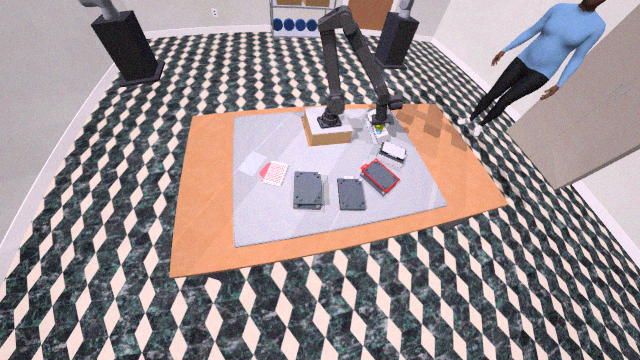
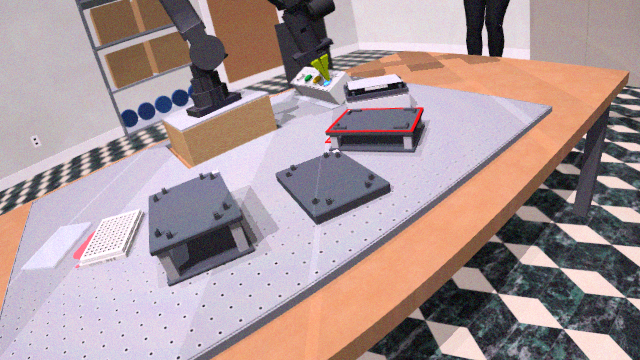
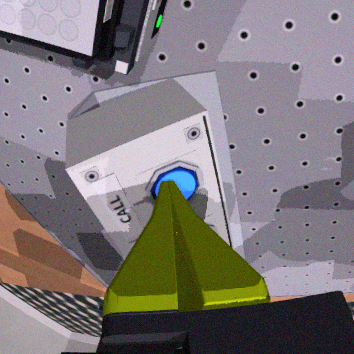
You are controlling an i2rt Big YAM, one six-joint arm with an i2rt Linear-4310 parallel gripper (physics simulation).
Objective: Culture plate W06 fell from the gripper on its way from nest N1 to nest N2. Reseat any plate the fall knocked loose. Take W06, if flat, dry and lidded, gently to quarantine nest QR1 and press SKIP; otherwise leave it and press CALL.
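Frame: origin at the arm's base, x back, y right, z up, level; metres.
Seen in the pictures: gripper, between the fingertips: [image 1: 379, 131] [image 2: 328, 81] [image 3: 166, 188]; arm's base, origin of its link: [image 1: 329, 122] [image 2: 214, 106].
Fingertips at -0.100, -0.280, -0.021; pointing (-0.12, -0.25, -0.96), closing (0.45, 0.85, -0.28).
Pixels of each thing's top centre, then the offset from my fingertips to it, as dx, dy, dz. "*": a spot on its surface instead.
- white well plate, centre of its top: [image 2: 111, 233] [image 1: 276, 172] -0.113, +0.614, -0.052
- pink patch, a spot on its surface: [image 2: 83, 248] [image 1: 263, 171] * -0.084, +0.671, -0.065
- clear lid, centre of its top: [image 2: 57, 244] [image 1: 252, 163] -0.027, +0.716, -0.058
- button box, centre of its top: [image 3: 166, 285] [image 2: 318, 70] [image 1: 379, 120] +0.073, -0.032, +0.018
- blue button, centre of its top: [image 3: 167, 196] +0.003, +0.000, +0.003
- raised dark nest, centre of its top: [image 2: 185, 198] [image 1: 307, 185] -0.250, +0.497, +0.002
- low dark nest, centre of its top: [image 2: 326, 171] [image 1: 352, 192] -0.308, +0.296, -0.040
- red-rimmed raised nest, centre of its top: [image 2: 375, 116] [image 1: 381, 174] -0.259, +0.119, -0.020
- white plate, centre of its top: [image 2: 373, 81] [image 1: 394, 149] -0.143, -0.014, +0.003
A white well plate [image 1: 275, 173] [image 2: 112, 235] lies flat without a lid on the pegboard mat, beside a pink patch [image 1: 264, 172] [image 2: 83, 248]. A clear lid [image 1: 252, 163] [image 2: 57, 246] lies apart, left of it. The plate's label is not legible. The button box [image 1: 382, 136] [image 2: 312, 91] [image 3: 105, 145] has a blue button [image 3: 184, 184] beside the word CALL. My gripper [image 1: 379, 128] [image 2: 327, 79] [image 3: 166, 188] is shut and empty, its yellow-green tips over the edge of the blue button; whether they touch it is hard to tell. SKIP is not legible.
A raised dark nest [image 1: 307, 189] [image 2: 195, 212], a low dark nest [image 1: 351, 194] [image 2: 332, 186] and a red-rimmed raised nest [image 1: 381, 176] [image 2: 377, 120] hold no plate. A white plate [image 1: 394, 150] [image 2: 375, 83] [image 3: 47, 25] sits on a black-and-white device near the button box. A person [image 1: 555, 40] stands right of the table.
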